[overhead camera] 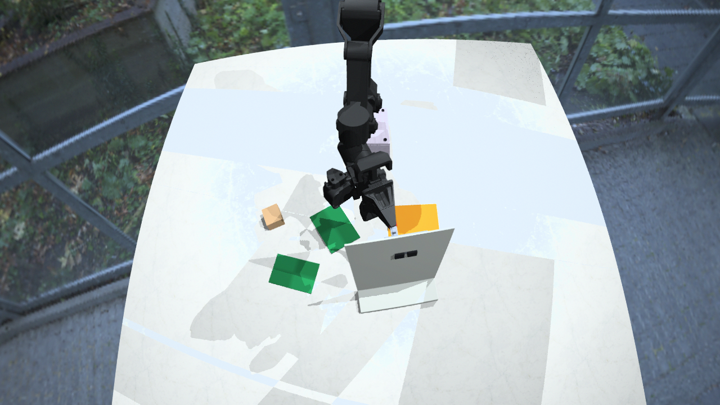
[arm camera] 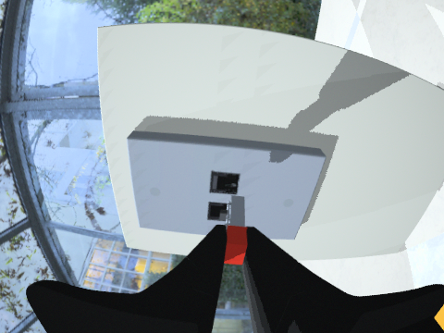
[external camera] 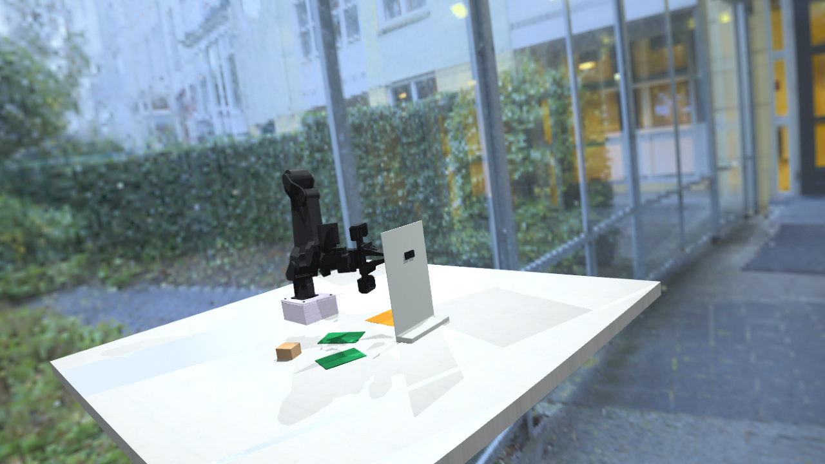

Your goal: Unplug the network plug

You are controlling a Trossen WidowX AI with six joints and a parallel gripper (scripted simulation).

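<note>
Now: the orange marked square 8 cm behind my gripper tip, 6 cm to the left of it and 20 cm below it. The rest, counted from my gripper tip: upright grey panel (6 cm ahead, 1 cm to the left, 7 cm below).
</note>
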